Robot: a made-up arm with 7 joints. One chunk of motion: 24 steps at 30 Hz.
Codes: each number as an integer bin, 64 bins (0 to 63) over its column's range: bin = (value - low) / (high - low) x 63, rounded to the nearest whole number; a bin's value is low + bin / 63 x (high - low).
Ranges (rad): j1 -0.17..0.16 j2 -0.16..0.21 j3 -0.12..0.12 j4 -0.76..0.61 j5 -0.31..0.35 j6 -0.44..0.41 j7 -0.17..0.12
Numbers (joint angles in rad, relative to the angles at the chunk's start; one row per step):
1: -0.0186 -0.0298 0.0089 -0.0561 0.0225 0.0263 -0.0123
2: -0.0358 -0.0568 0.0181 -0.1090 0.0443 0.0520 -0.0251
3: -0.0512 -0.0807 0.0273 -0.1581 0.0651 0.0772 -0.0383
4: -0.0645 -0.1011 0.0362 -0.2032 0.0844 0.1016 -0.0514
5: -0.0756 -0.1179 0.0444 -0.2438 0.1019 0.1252 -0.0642
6: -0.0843 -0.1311 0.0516 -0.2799 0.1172 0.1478 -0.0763
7: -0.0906 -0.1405 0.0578 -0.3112 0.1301 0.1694 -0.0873
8: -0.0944 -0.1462 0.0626 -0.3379 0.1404 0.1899 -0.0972
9: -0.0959 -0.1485 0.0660 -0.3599 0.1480 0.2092 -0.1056
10: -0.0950 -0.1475 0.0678 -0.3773 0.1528 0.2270 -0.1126
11: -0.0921 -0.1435 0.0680 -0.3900 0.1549 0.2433 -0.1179
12: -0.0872 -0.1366 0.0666 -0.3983 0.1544 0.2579 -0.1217
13: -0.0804 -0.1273 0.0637 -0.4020 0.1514 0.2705 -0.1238
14: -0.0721 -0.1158 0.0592 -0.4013 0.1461 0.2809 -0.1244
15: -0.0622 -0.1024 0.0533 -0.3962 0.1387 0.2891 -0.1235
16: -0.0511 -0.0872 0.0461 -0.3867 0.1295 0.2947 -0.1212
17: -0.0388 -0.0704 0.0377 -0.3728 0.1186 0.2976 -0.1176
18: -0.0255 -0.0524 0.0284 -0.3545 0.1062 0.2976 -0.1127
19: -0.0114 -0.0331 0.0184 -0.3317 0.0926 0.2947 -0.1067
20: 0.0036 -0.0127 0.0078 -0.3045 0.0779 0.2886 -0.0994
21: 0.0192 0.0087 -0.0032 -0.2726 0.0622 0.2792 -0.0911
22: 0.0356 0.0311 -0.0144 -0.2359 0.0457 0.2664 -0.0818
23: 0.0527 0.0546 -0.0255 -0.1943 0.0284 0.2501 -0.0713
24: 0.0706 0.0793 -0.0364 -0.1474 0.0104 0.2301 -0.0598
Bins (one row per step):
1: 29 22 34 32 32 35 34
2: 26 18 36 30 34 36 31
3: 23 14 39 28 36 38 29
4: 20 10 41 26 38 40 26
5: 18 7 43 24 39 42 23
6: 16 5 45 22 41 44 20
7: 15 3 47 21 42 45 18
8: 14 2 48 19 43 47 16
9: 14 2 49 18 44 48 14
10: 14 2 49 18 44 49 12
11: 15 3 49 17 44 51 11
12: 16 4 49 17 44 52 10
13: 17 6 48 16 44 53 10
14: 19 8 47 16 44 53 10
15: 21 10 45 17 43 54 10
16: 23 12 44 17 42 54 11
17: 25 15 41 18 41 55 11
18: 28 18 39 19 40 55 12
19: 30 22 36 20 38 54 14
20: 33 25 34 21 37 54 15
21: 36 29 31 22 36 53 17
22: 39 33 28 24 34 52 19
23: 43 37 25 26 32 51 21
24: 46 41 22 28 31 50 24

